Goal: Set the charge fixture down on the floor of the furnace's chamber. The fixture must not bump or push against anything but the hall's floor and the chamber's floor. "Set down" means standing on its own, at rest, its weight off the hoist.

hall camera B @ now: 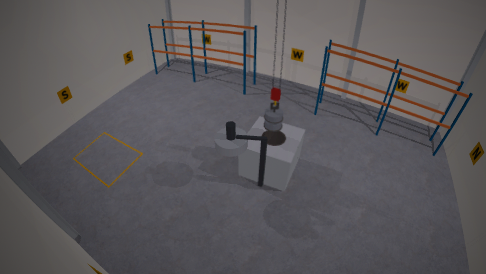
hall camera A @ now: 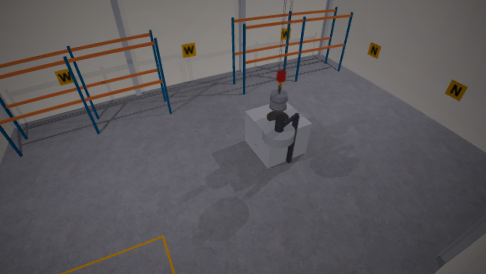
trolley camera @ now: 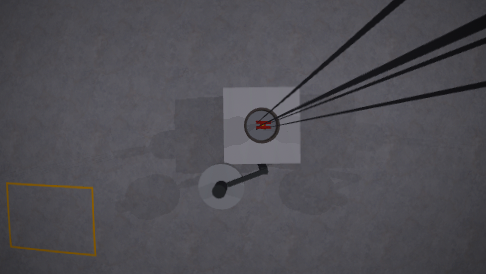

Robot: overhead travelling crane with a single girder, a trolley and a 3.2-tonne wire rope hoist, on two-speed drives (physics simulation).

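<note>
The charge fixture [hall camera A: 278, 101] [hall camera B: 273, 119] [trolley camera: 253, 131], a grey stepped round body, hangs upright from my hook [hall camera A: 280, 85] [hall camera B: 275, 104] [trolley camera: 263, 125] under the red hook block [hall camera A: 281, 76] [hall camera B: 275, 94]. The hook is shut on it. The furnace [hall camera A: 256, 137] [hall camera B: 266, 169] [trolley camera: 235, 100] is a pale box with a round, brown-rimmed chamber mouth [hall camera A: 272, 116] [hall camera B: 274, 139] in its top. The fixture hangs a little above the mouth. In the trolley view it covers most of the mouth, with a dark rim around it. The chamber's floor is hidden.
A round grey lid [hall camera A: 276, 140] [hall camera B: 230, 146] [trolley camera: 207, 186] is swung aside on a black arm [hall camera A: 290, 147] [hall camera B: 262, 165] [trolley camera: 245, 178] beside the furnace. Blue and orange racks [hall camera A: 244, 60] [hall camera B: 244, 62] stand along the wall. A yellow rectangle [hall camera A: 120, 251] [hall camera B: 91, 172] [trolley camera: 93, 220] marks the floor.
</note>
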